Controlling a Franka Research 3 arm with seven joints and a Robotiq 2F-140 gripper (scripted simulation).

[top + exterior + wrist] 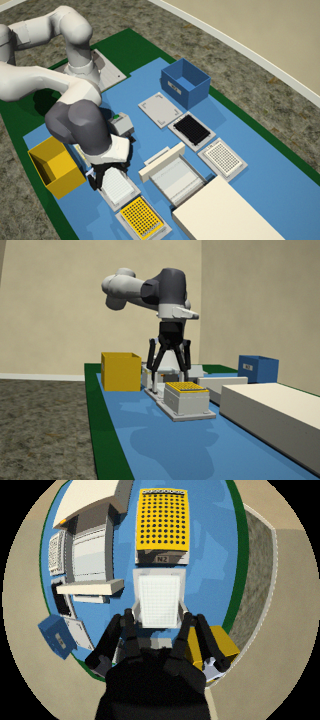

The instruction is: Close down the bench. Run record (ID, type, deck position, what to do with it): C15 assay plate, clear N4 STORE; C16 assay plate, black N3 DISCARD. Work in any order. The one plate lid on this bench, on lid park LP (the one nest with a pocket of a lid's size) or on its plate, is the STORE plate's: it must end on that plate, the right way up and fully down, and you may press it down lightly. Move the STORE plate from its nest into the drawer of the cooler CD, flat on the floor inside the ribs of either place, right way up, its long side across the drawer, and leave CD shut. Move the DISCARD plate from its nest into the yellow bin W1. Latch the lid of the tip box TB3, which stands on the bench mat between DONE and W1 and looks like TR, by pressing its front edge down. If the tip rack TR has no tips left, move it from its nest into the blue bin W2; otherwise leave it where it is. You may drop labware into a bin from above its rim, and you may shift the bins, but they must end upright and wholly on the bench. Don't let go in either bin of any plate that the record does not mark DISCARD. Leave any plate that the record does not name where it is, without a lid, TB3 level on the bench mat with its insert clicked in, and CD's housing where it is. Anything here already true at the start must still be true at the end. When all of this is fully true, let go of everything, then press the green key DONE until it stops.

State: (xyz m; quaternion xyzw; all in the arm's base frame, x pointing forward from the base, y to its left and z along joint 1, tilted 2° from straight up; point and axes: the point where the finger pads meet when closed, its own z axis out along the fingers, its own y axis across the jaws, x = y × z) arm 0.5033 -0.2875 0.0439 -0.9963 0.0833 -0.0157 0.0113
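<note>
My gripper is now 4 cm above the nest N4. Round my hand: tip rack TR: 16 cm ahead, 4 cm to the right, 1 cm above; tip box TB3: 17 cm behind, 5 cm to the left; plate lid: 1 cm below.
</note>
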